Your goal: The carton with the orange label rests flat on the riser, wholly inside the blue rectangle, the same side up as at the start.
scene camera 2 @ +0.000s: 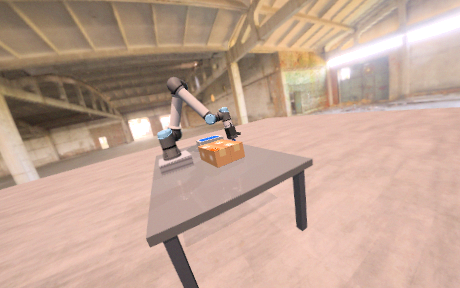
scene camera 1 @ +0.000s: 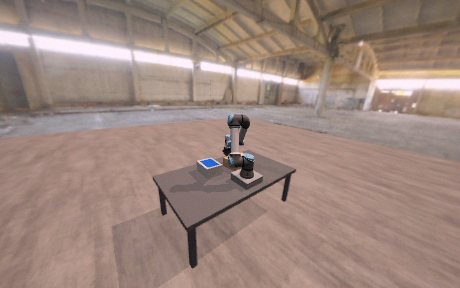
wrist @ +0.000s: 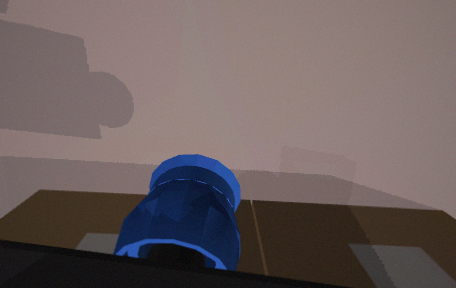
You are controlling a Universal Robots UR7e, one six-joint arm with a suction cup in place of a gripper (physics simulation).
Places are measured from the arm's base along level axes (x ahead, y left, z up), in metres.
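Pixels of known places: end effector, tool point: (wrist: 195, 194); arm's base, origin of the base link: (scene camera 2: 173, 157) (scene camera 1: 246, 174).
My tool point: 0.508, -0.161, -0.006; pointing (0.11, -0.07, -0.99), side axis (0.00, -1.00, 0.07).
Ahead of a thing's pixels: the offset from my tool point to its top centre, as dx, dy, dz. "spot": to the spot under its first point. Level surfaces: height alone.
Two orange-brown cartons {-0.222, -0.133, +0.043} (scene camera 2: 221, 152) (scene camera 1: 228, 163) {spot: -0.050, -0.077, -0.043} (wrist: 308, 229) stand side by side on the table {dz -0.073} (scene camera 1: 211, 204) (scene camera 2: 211, 192) (wrist: 252, 77). Each has a label on top. I cannot tell the label colours in the shaded wrist view. My blue suction cup (wrist: 194, 173) (scene camera 2: 234, 138) (scene camera 1: 226, 151) is low at the far edge of the carton tops, just left of the seam between them. About half of the cup overhangs the edge. No carton is raised. The grey riser {-0.098, +0.357, +0.047} (scene camera 1: 205, 172) (scene camera 2: 201, 142) with the blue rectangle {-0.098, +0.357, +0.047} (scene camera 1: 208, 162) (scene camera 2: 210, 137) stands next to the cartons and carries nothing.
The arm's base sits on a grey pedestal (scene camera 1: 246, 183) (scene camera 2: 176, 163) next to the cartons. Arm shadows fall across the table top. The table edge lies close behind the cartons in scene camera 1.
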